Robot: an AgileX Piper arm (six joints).
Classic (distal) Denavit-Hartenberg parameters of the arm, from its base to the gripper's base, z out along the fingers. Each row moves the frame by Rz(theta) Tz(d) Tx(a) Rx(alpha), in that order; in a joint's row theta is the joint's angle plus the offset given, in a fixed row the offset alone. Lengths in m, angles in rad.
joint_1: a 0, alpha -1.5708, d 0.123, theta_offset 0
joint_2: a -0.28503, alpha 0, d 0, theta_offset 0.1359
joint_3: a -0.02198, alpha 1.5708, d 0, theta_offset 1.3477
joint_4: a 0, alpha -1.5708, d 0.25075, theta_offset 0
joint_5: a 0, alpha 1.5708, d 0, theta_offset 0
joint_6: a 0, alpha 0, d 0.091, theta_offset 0
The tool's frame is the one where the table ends.
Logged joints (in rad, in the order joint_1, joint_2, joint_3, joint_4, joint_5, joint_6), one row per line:
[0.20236, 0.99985, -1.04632, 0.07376, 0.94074, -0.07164]
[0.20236, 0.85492, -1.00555, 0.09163, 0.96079, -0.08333]
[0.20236, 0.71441, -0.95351, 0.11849, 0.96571, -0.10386]
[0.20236, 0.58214, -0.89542, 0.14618, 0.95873, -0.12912]
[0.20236, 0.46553, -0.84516, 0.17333, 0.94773, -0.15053]
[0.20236, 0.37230, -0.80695, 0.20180, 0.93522, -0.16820]
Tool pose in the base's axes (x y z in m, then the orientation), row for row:
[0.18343, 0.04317, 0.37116, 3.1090, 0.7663, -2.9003]
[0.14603, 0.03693, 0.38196, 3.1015, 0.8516, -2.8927]
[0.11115, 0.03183, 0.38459, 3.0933, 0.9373, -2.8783]
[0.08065, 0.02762, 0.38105, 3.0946, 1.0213, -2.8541]
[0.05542, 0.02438, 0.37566, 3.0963, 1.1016, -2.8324]
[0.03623, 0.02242, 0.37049, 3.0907, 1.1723, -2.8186]
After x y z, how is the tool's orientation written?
As angles about the fixed x, y, z axes (roll, pitch, yaw), in radians.
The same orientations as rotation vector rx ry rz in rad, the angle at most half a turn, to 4 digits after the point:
[-0.3020, 2.3610, 0.1540]
[-0.3056, 2.2751, 0.1749]
[-0.3170, 2.1878, 0.1998]
[-0.3325, 2.1013, 0.2202]
[-0.3435, 2.0189, 0.2395]
[-0.3510, 1.9466, 0.2608]

